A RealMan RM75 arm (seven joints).
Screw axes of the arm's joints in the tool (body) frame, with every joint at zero. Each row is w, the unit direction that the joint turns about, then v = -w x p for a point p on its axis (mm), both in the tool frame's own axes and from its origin. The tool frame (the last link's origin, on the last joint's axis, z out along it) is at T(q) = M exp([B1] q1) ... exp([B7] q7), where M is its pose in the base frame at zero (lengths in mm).
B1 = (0, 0, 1, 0, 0, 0)
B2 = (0, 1, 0, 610, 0, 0)
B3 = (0, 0, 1, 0, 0, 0)
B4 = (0, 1, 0, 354, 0, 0)
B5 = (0, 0, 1, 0, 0, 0)
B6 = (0, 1, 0, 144, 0, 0)
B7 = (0, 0, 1, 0, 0, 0)
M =
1 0 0 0
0 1 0 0
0 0 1 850.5
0 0 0 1
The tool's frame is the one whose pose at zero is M.
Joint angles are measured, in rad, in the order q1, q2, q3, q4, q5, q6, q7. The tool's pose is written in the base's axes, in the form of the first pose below.
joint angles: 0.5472, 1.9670, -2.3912, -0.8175, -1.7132, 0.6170, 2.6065
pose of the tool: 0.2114 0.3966 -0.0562 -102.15 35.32 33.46
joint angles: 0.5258, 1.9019, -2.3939, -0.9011, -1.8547, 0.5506, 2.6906
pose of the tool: 0.2020 0.3939 -0.0479 -108.13 31.29 35.05
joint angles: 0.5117, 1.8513, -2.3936, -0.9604, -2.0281, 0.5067, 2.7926
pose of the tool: 0.1930 0.3896 -0.0420 -113.65 25.90 35.96
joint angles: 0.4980, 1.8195, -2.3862, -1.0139, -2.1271, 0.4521, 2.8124
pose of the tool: 0.1879 0.3850 -0.0400 -117.71 21.45 34.24
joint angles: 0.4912, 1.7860, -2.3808, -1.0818, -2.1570, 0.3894, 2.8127
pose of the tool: 0.1803 0.3819 -0.0367 -120.69 19.61 33.22
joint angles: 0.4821, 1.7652, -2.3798, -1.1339, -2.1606, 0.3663, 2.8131
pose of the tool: 0.1734 0.3783 -0.0333 -121.82 19.08 34.00
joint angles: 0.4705, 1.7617, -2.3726, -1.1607, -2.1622, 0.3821, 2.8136
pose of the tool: 0.1678 0.3764 -0.0292 -120.96 18.84 36.15
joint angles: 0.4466, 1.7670, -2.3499, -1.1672, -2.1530, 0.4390, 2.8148
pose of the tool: 0.1677 0.3775 -0.0186 -116.98 19.68 39.57
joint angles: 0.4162, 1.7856, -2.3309, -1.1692, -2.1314, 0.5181, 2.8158
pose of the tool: 0.1682 0.3760 -0.0094 -111.77 21.53 44.05
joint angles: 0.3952, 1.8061, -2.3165, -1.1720, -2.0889, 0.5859, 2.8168
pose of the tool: 0.1680 0.3752 -0.0019 -106.65 24.42 48.31
